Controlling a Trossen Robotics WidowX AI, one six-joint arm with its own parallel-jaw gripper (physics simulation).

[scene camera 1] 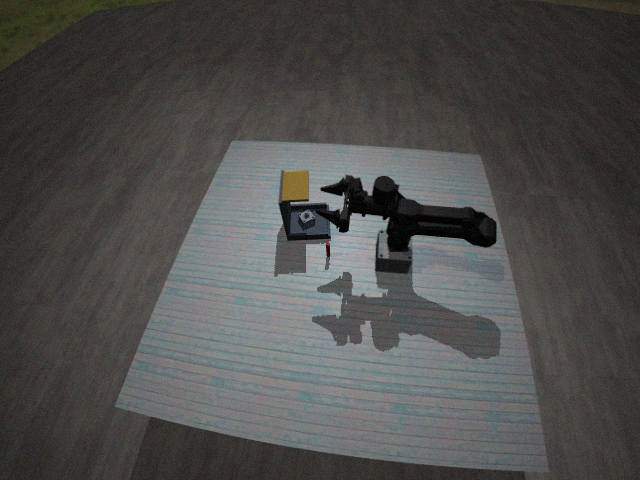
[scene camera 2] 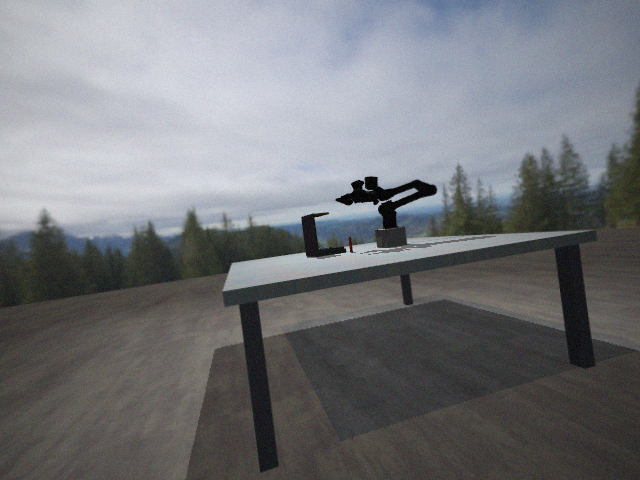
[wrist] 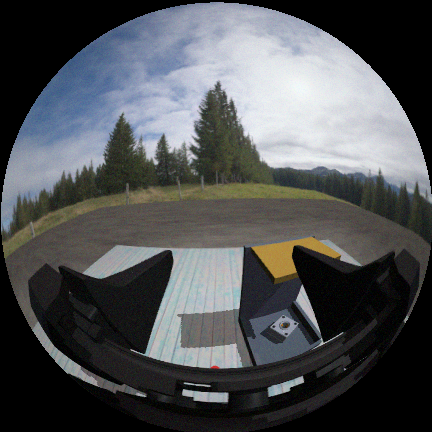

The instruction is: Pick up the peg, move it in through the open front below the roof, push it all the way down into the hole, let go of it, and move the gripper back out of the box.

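Where they show: gripper, fingertip midpoint: (scene camera 1: 318, 199) (scene camera 2: 338, 198) (wrist: 234, 255); arm's base at its link origin: (scene camera 1: 397, 243) (scene camera 2: 390, 227).
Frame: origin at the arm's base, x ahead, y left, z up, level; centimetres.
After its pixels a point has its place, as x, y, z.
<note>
The red peg (scene camera 1: 327, 250) @[24.6, -0.7, -5.3] (scene camera 2: 350, 244) @[24.8, -1.0, -5.6] stands upright on the table, beside the box on the robot's side. In the wrist view a small red part of the peg (wrist: 215, 368) shows above the gripper's body. The dark grey box (scene camera 1: 315, 228) @[29.6, -13.5, -9.1] (scene camera 2: 310, 236) @[40.8, -14.5, 1.0] (wrist: 257, 287) @[39.7, -11.6, 2.6] has a yellow roof (scene camera 1: 295, 186) @[35.4, -15.8, 12.5] (scene camera 2: 321, 214) @[34.8, -9.8, 11.7] (wrist: 277, 260) @[34.2, -11.8, 12.6]. A light grey square block (scene camera 1: 306, 219) @[33.1, -15.8, -6.1] (wrist: 284, 325) @[33.7, -18.3, -7.5] with a hole in its top sits on the box floor. My gripper (scene camera 1: 318, 200) @[26.8, -3.9, 18.6] (scene camera 2: 337, 199) @[26.8, -3.9, 18.6] (wrist: 234, 255) @[26.8, -3.9, 18.6] is open and empty, level and high above the table, outside the box and higher than the roof.
The arm's grey base block (scene camera 1: 393, 260) @[2.1, 6.0, -1.3] (scene camera 2: 390, 237) @[4.9, 5.8, -4.8] stands on the table (scene camera 1: 232, 335) @[56.2, 29.7, -9.9] (scene camera 2: 279, 279) @[76.1, 51.6, -9.8], to the right of the peg in both scene views. A low rim (wrist: 306, 322) @[31.7, -23.7, -7.1] runs along a side of the box floor.
</note>
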